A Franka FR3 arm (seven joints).
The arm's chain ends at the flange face. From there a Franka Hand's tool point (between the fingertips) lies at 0.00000 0.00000 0.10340 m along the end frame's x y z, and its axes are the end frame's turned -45 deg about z.
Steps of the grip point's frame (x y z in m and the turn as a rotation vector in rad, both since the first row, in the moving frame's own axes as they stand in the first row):
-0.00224 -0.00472 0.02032 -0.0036 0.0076 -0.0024
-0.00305 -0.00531 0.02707 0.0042 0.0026 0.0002
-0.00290 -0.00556 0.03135 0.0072 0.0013 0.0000
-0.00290 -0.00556 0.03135 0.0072 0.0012 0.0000
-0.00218 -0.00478 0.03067 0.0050 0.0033 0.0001
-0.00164 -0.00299 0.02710 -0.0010 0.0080 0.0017
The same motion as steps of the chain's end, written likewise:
-0.00574 -0.00146 0.02032 0.0028 0.0079 -0.0024
-0.00579 -0.00110 0.02707 0.0048 -0.0011 0.0002
-0.00555 -0.00126 0.03135 0.0060 -0.0042 0.0000
-0.00554 -0.00127 0.03135 0.0059 -0.0042 0.0000
-0.00480 -0.00123 0.03067 0.0059 -0.0012 0.0001
-0.00393 -0.00044 0.02710 0.0049 0.0064 0.0017

